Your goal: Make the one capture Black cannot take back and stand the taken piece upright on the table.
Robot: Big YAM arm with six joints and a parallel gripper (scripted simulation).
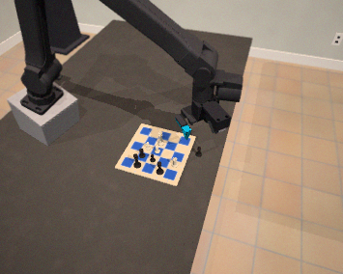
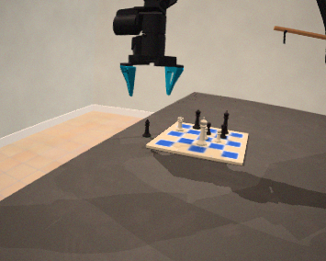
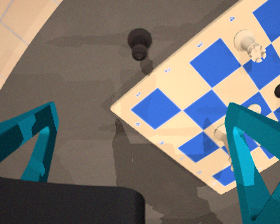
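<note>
Now: the blue-and-cream chessboard 130 mm behind my hand, 110 mm below it and 50 mm to the right of it. The rest, counted from my hand: tall white piece (140 mm behind, 70 mm below, 10 mm to the right); tall black piece (170 mm behind, 130 mm to the right, 70 mm below).
</note>
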